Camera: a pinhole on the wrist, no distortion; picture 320 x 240 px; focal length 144.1 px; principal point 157.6 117.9 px. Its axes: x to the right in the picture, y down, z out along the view. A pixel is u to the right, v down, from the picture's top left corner.
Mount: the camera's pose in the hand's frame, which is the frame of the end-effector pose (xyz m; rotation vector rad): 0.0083 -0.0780 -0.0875 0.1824 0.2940 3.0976
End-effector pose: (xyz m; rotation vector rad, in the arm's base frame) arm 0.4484 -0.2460 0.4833 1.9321 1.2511 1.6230
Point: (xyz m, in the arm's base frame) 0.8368 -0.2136 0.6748
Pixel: 136.9 31.9
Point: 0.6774 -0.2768 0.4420
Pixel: 205.6 72.6
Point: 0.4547 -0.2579 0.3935
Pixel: 273.1 118.8
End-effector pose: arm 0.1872 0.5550 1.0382 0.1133 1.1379 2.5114
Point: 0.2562 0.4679 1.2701
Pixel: outside the picture
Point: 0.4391 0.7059 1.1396
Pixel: 272.6 157.0
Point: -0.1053 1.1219 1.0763
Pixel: 27.6 185.9
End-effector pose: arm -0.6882 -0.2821 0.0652 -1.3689 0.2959 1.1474
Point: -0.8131 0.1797 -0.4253
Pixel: 35.8 37.1
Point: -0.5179 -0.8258 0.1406
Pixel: behind the camera
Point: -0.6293 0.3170 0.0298
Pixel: 93.5 160.1
